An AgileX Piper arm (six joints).
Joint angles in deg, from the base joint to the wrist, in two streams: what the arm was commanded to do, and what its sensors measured. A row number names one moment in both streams.
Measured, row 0:
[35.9, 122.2, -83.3, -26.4, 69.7, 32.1]
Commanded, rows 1 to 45:
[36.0, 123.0, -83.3, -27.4, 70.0, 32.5]
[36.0, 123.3, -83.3, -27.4, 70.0, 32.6]
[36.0, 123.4, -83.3, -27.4, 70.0, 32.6]
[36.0, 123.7, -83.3, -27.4, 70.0, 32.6]
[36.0, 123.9, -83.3, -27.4, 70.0, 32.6]
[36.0, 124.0, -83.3, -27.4, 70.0, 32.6]
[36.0, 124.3, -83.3, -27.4, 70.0, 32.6]
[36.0, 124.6, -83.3, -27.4, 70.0, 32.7]
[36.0, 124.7, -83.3, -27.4, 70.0, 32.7]
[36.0, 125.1, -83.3, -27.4, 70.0, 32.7]
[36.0, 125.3, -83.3, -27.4, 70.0, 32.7]
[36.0, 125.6, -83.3, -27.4, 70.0, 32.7]
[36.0, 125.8, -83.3, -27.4, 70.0, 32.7]
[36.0, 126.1, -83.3, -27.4, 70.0, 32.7]
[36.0, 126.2, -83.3, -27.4, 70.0, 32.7]
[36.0, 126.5, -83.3, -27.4, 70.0, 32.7]
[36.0, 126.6, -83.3, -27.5, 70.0, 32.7]
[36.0, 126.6, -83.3, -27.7, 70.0, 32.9]
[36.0, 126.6, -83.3, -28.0, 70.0, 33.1]
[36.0, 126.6, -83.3, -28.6, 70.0, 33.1]
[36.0, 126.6, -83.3, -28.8, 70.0, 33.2]
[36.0, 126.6, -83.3, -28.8, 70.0, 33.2]
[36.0, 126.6, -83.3, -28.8, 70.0, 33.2]
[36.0, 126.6, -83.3, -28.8, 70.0, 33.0]
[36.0, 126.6, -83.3, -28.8, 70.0, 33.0]
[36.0, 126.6, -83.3, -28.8, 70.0, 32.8]
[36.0, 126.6, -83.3, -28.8, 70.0, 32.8]
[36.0, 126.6, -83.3, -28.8, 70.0, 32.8]
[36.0, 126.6, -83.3, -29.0, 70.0, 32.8]
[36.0, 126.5, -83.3, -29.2, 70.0, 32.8]
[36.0, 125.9, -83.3, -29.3, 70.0, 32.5]
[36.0, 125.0, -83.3, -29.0, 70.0, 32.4]
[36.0, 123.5, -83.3, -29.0, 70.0, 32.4]
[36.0, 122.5, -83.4, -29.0, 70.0, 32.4]
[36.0, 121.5, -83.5, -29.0, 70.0, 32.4]
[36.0, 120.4, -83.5, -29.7, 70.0, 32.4]
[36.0, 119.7, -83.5, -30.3, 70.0, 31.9]
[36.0, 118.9, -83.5, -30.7, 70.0, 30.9]
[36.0, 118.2, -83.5, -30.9, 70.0, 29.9]
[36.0, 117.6, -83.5, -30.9, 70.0, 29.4]
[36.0, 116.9, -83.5, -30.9, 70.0, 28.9]
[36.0, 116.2, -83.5, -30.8, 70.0, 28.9]
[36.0, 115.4, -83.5, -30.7, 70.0, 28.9]
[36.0, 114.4, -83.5, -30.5, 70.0, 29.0]
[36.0, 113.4, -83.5, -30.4, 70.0, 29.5]
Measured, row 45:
[36.5, 117.2, -83.6, -30.4, 69.9, 29.7]
